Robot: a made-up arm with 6 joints. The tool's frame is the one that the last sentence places.
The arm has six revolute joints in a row. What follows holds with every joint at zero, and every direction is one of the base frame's.
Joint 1 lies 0.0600 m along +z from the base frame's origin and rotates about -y.
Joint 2 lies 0.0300 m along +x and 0.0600 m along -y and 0.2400 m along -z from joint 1 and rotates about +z.
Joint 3 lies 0.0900 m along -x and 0.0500 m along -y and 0.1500 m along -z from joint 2 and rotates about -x.
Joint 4 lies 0.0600 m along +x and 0.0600 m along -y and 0.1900 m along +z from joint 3 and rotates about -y.
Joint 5 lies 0.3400 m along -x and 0.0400 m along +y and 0.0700 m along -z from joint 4 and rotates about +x.
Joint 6 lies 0.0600 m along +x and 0.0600 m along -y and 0.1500 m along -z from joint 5 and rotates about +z.
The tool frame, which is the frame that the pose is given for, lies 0.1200 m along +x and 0.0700 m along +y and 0.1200 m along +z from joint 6; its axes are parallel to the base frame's.
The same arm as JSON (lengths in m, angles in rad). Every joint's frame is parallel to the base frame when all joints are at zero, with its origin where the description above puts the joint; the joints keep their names.
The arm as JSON. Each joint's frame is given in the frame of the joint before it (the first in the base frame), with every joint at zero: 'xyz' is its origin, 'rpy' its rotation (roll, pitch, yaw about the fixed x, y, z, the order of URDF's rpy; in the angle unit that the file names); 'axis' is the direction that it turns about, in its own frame. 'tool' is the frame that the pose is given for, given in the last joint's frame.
{"units": {"length": "m", "angle": "rad"}, "joints": [{"name": "joint 1", "type": "revolute", "origin": {"xyz": [0.0, 0.0, 0.06], "rpy": [0.0, 0.0, 0.0]}, "axis": [0.0, -1.0, 0.0]}, {"name": "joint 2", "type": "revolute", "origin": {"xyz": [0.03, -0.06, -0.24], "rpy": [0.0, 0.0, 0.0]}, "axis": [0.0, 0.0, 1.0]}, {"name": "joint 3", "type": "revolute", "origin": {"xyz": [-0.09, -0.05, -0.15], "rpy": [0.0, 0.0, 0.0]}, "axis": [-1.0, 0.0, 0.0]}, {"name": "joint 4", "type": "revolute", "origin": {"xyz": [0.06, -0.06, 0.19], "rpy": [0.0, 0.0, 0.0]}, "axis": [0.0, -1.0, 0.0]}, {"name": "joint 5", "type": "revolute", "origin": {"xyz": [-0.34, 0.04, -0.07], "rpy": [0.0, 0.0, 0.0]}, "axis": [1.0, 0.0, 0.0]}, {"name": "joint 6", "type": "revolute", "origin": {"xyz": [0.06, -0.06, -0.15], "rpy": [0.0, 0.0, 0.0]}, "axis": [0.0, 0.0, 1.0]}], "tool": {"origin": {"xyz": [0.12, 0.07, 0.12], "rpy": [0.0, 0.0, 0.0]}}}
